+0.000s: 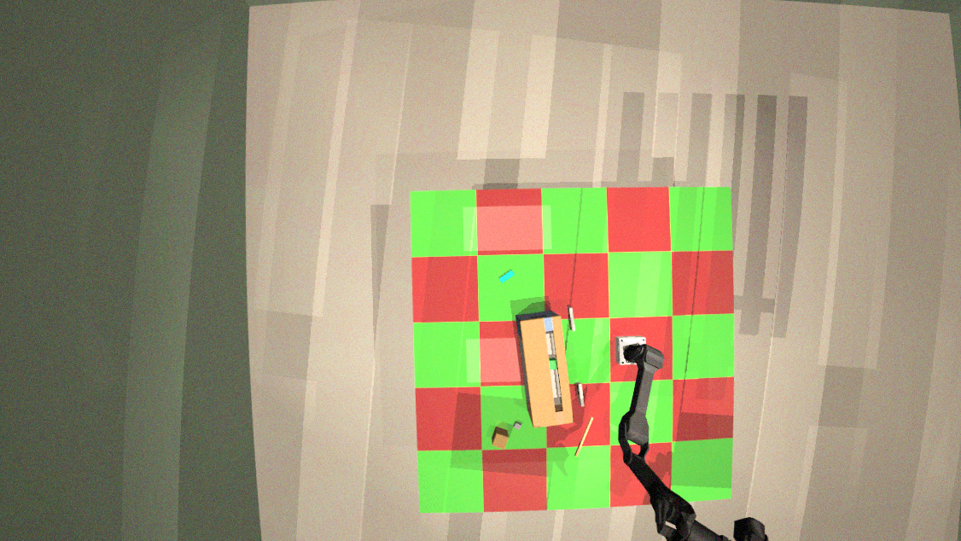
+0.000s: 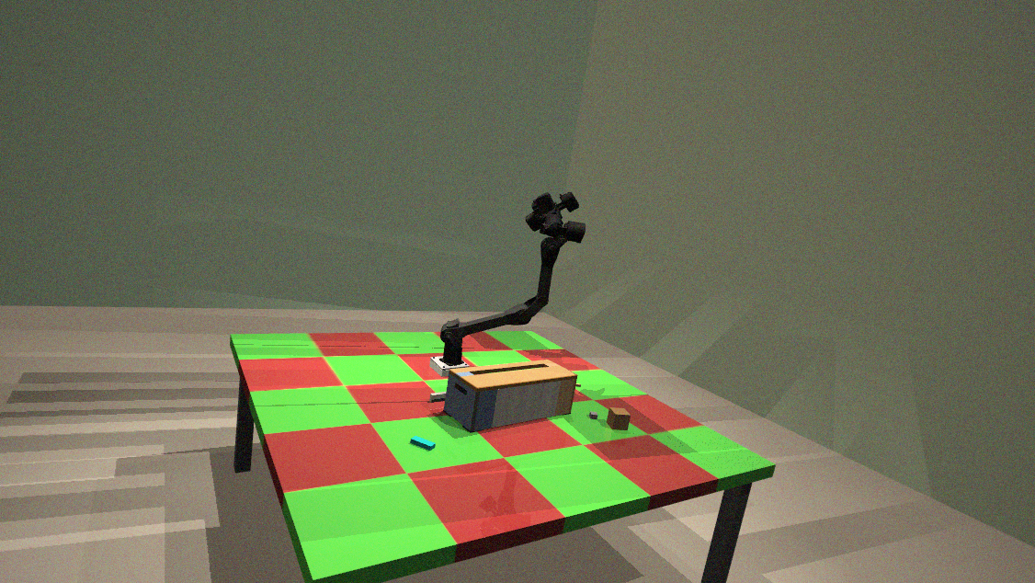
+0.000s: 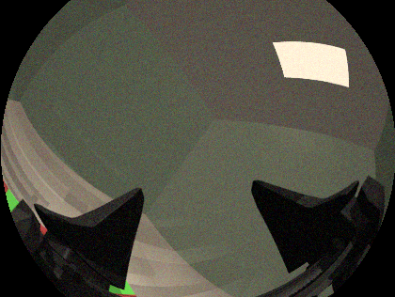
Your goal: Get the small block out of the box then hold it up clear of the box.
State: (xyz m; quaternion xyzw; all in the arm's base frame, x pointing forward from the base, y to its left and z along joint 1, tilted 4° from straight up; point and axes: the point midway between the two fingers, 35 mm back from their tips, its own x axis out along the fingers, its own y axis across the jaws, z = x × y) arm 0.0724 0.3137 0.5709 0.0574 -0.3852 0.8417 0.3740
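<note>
Now: gripper tip 260 mm short of the green block, 350 mm to the left of it and 550 mm above it. Also, from my gripper tip: thin yellow stick (180 mm ahead, 630 mm below); tiny grey cube (430 mm ahead, 110 mm to the right, 630 mm below); brown cube (510 mm ahead, 80 mm to the right, 610 mm below).
</note>
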